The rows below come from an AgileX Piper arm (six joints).
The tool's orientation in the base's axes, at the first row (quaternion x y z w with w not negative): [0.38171, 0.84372, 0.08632, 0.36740]
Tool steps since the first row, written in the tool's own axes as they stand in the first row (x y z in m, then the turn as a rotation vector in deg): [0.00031, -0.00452, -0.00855, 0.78, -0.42, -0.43]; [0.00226, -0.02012, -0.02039, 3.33, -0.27, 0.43]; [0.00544, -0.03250, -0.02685, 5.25, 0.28, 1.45]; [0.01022, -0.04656, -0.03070, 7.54, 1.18, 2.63]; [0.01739, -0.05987, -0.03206, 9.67, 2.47, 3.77]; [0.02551, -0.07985, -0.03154, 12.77, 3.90, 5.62]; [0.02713, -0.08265, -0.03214, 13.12, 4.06, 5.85]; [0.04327, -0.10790, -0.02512, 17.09, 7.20, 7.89]
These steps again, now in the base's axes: [-0.00862, -0.00176, 0.00402, -0.88, 0.32, -0.30]; [-0.02666, -0.00961, 0.00476, -1.32, 2.11, -2.27]; [-0.03967, -0.01508, 0.00234, -1.15, 3.71, -3.83]; [-0.05258, -0.02093, -0.00355, -0.82, 5.80, -5.56]; [-0.06438, -0.02490, -0.01222, -0.22, 8.05, -7.00]; [-0.07919, -0.03309, -0.02561, 0.52, 10.98, -9.43]; [-0.08194, -0.03380, -0.02727, 0.62, 11.31, -9.72]; [-0.09886, -0.04085, -0.05199, 2.10, 16.02, -12.04]
